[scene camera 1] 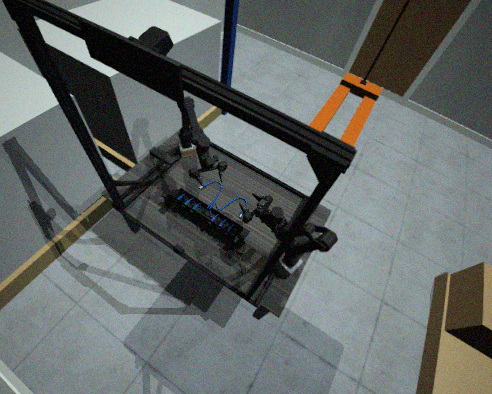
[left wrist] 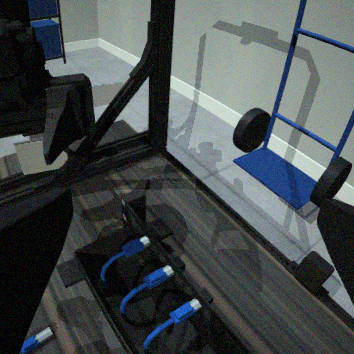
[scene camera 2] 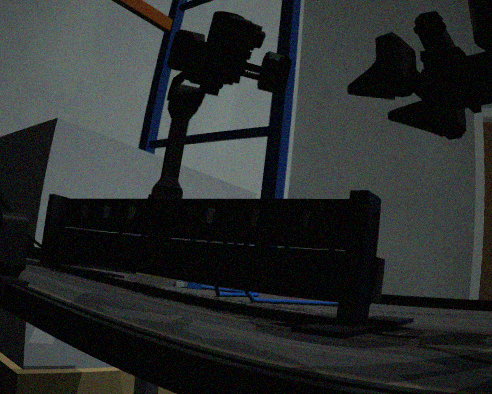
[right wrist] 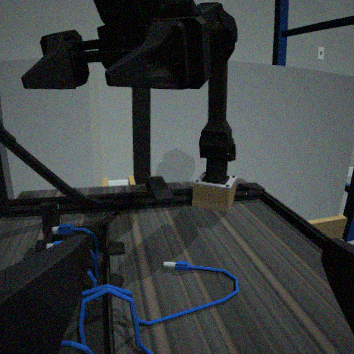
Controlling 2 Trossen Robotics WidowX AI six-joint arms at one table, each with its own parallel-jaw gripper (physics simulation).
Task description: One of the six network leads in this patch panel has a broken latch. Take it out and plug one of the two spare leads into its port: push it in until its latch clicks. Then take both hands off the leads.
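Seen in the pictures: left gripper, fingertip midpoint: (scene camera 1: 213,185) (left wrist: 200,206) (scene camera 2: 245,55) (right wrist: 60,80); right gripper, fingertip midpoint: (scene camera 1: 245,198) (scene camera 2: 369,103) (right wrist: 209,250); left arm's base at its link origin: (scene camera 1: 186,144) (right wrist: 215,178); right arm's base at its link origin: (scene camera 1: 290,260).
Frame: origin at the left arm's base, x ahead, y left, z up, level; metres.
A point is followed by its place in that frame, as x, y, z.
Observation:
The black patch panel (scene camera 1: 204,218) @(0.580, -0.060, 0.018) (scene camera 2: 300,272) @(0.704, 0.028, -0.026) stands on the table with several blue leads plugged in. Three plugged leads (left wrist: 135,246) @(0.685, 0.041, 0.023) (left wrist: 158,276) @(0.642, 0.011, 0.025) (left wrist: 186,311) @(0.599, -0.021, 0.026) show in the left wrist view; a broken latch cannot be made out. One spare lead (scene camera 1: 201,187) @(0.324, 0.003, -0.062) (right wrist: 181,265) @(0.321, 0.025, -0.060) lies on the table, its cable looping back to the panel. The other spare's plug (scene camera 1: 241,215) @(0.589, 0.167, -0.063) (left wrist: 37,340) @(0.579, 0.168, -0.060) lies beside the panel, near the right gripper. My left gripper (scene camera 1: 207,176) (scene camera 2: 230,75) (left wrist: 200,206) @(0.542, -0.002, 0.251) (right wrist: 60,80) @(0.542, -0.002, 0.251) is open and empty above the table. My right gripper (scene camera 1: 247,200) @(0.625, 0.144, 0.190) (scene camera 2: 370,103) @(0.625, 0.144, 0.190) (right wrist: 209,250) @(0.625, 0.144, 0.190) is open and empty, raised above the table.
A black frame (scene camera 1: 240,105) @(0.881, -0.090, 0.968) spans over the table (scene camera 1: 280,192) @(0.510, 0.478, -0.069), with posts at its sides. The left arm's base block (right wrist: 214,195) @(0.050, 0.012, -0.028) sits at the table's far end in the right wrist view. A blue hand truck (left wrist: 280,175) stands on the floor beyond the table edge.

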